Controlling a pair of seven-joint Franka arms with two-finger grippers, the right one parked.
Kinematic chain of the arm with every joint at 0, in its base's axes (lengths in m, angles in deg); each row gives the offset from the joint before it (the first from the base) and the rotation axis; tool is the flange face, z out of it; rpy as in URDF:
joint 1: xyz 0 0 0.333 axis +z
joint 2: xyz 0 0 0 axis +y
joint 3: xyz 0 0 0.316 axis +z
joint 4: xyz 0.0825 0 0 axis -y
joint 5: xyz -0.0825 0 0.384 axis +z
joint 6: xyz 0 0 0 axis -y
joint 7: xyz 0.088 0 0 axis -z
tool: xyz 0 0 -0.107 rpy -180 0 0
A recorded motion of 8 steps. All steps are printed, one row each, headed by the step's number.
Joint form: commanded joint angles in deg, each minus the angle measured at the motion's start. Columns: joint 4, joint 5, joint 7, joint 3, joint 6, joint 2, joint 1.
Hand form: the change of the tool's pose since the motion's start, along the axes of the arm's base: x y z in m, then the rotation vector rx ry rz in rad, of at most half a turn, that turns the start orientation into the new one. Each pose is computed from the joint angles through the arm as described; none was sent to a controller.
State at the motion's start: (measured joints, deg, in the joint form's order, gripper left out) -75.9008 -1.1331 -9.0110 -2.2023 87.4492 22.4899 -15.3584
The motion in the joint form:
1: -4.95 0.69 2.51 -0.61 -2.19 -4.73 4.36
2: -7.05 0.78 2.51 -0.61 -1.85 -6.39 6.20
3: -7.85 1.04 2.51 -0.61 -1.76 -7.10 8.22
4: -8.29 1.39 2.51 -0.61 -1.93 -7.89 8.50
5: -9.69 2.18 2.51 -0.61 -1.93 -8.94 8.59
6: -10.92 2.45 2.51 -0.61 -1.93 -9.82 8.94
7: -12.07 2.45 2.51 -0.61 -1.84 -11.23 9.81
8: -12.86 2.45 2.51 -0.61 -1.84 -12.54 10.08
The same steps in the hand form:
1: -0.0148 0.0489 0.0112 0.0132 0.0386 0.0191
2: -0.0183 0.0699 0.0130 0.0158 0.0398 0.0506
3: -0.0176 0.0923 0.0144 0.0201 0.0390 0.0851
4: -0.0207 0.0964 0.0192 0.0259 0.0346 0.0891
5: -0.0261 0.0996 0.0193 0.0414 0.0375 0.0885
6: -0.0305 0.1043 0.0189 0.0478 0.0425 0.0936
7: -0.0356 0.1140 0.0246 0.0474 0.0367 0.1087
8: -0.0411 0.1173 0.0319 0.0466 0.0277 0.1135

